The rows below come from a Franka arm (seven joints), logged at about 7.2 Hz.
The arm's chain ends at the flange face. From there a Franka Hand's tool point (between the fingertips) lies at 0.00 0.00 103.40 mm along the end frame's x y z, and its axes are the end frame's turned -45 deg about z.
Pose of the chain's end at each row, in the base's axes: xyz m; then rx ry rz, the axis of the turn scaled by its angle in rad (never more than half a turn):
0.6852, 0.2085, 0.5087, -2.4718, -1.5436, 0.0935
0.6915, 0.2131, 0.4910, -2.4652, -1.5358, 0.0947
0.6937, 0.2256, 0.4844, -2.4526, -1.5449, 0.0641
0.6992, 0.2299, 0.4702, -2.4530, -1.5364, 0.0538
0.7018, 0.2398, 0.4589, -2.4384, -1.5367, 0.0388
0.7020, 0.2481, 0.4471, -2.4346, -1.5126, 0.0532
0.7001, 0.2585, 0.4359, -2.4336, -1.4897, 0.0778
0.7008, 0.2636, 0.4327, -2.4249, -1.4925, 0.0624
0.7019, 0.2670, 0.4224, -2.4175, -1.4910, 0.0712
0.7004, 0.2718, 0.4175, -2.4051, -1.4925, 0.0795
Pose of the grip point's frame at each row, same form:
0.6674, 0.2247, 0.4081, -1.6894, -2.3671, -0.0401
0.6731, 0.2301, 0.3907, -1.6865, -2.3576, -0.0440
0.6767, 0.2442, 0.3841, -1.6755, -2.3670, -0.0759
0.6826, 0.2493, 0.3700, -1.6805, -2.3613, -0.0877
0.6854, 0.2608, 0.3590, -1.6692, -2.3592, -0.1082
0.6840, 0.2699, 0.3477, -1.6736, -2.3336, -0.1028
0.6801, 0.2806, 0.3369, -1.6788, -2.3083, -0.0861
0.6813, 0.2867, 0.3338, -1.6718, -2.3105, -0.1036
0.6815, 0.2904, 0.3238, -1.6647, -2.3051, -0.0989
0.6790, 0.2956, 0.3192, -1.6519, -2.3007, -0.0959

